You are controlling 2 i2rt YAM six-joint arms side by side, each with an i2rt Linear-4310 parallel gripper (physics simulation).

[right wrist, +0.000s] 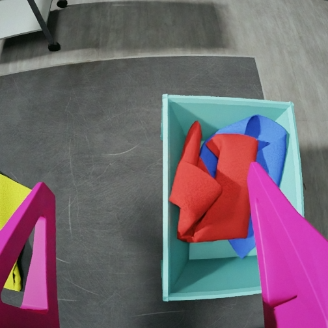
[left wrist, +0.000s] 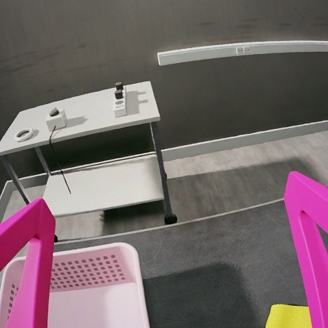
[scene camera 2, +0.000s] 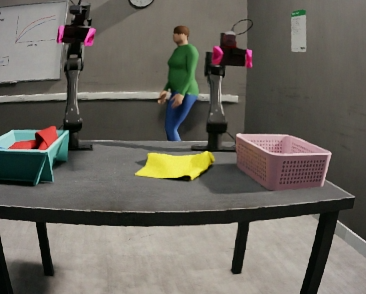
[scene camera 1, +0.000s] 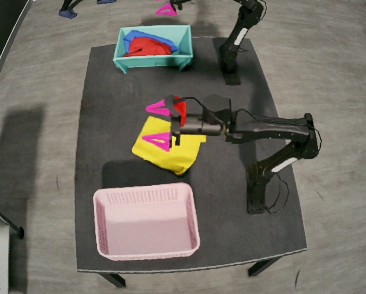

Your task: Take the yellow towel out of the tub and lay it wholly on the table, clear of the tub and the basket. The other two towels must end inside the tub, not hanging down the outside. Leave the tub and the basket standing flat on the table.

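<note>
The yellow towel [scene camera 1: 175,156] [scene camera 2: 175,166] [left wrist: 287,317] [right wrist: 10,200] lies spread on the table between the teal tub [scene camera 1: 152,61] [scene camera 2: 22,166] [right wrist: 166,210] and the pink basket [scene camera 1: 147,257] [scene camera 2: 300,170], apart from both. The red towel [scene camera 1: 149,46] [scene camera 2: 47,137] [right wrist: 232,185] lies folded in the tub on the blue towel [scene camera 1: 134,36] [right wrist: 276,145]; one red part stands up near the wall. Both containers stand flat. My right gripper [scene camera 1: 157,6] [scene camera 2: 76,36] [right wrist: 143,180] is open and empty, high above the tub's area. My left gripper [scene camera 1: 145,123] [scene camera 2: 233,57] [left wrist: 163,199] is open, high over the yellow towel.
The dark table [scene camera 1: 112,100] [scene camera 2: 125,197] carries both arm bases at its right edge in scene camera 1. A white cart [left wrist: 90,122] stands beyond the table. A person in a green top [scene camera 2: 184,67] stands behind the table in scene camera 2.
</note>
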